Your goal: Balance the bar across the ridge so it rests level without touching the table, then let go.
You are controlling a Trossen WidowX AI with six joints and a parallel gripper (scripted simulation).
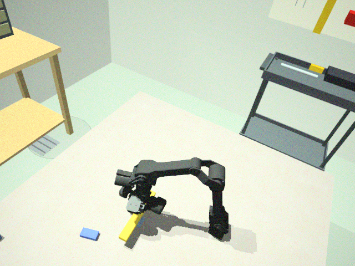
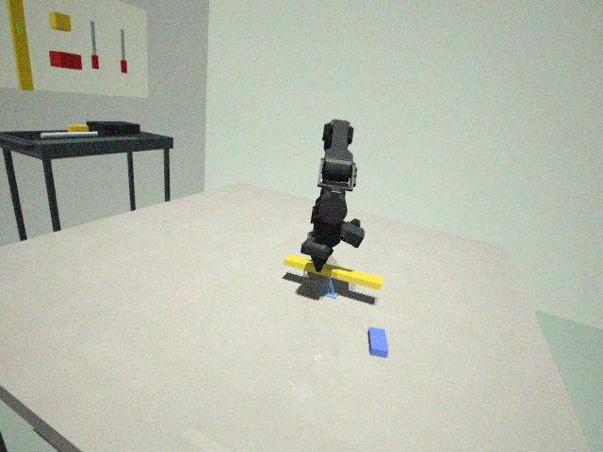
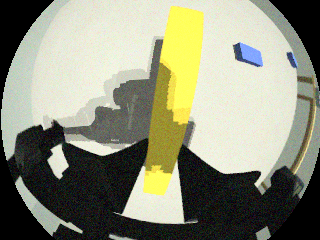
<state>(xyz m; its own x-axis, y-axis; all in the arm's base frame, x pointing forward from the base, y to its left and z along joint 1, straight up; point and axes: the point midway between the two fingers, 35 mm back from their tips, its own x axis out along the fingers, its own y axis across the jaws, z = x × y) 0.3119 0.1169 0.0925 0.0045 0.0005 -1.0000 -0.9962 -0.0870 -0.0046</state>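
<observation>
Right now my gripper tip is 3 cm to the right of the yellow bar. Round my gripper tip: flat blue block (12 cm ahead, 18 cm to the left, 5 cm below).
</observation>
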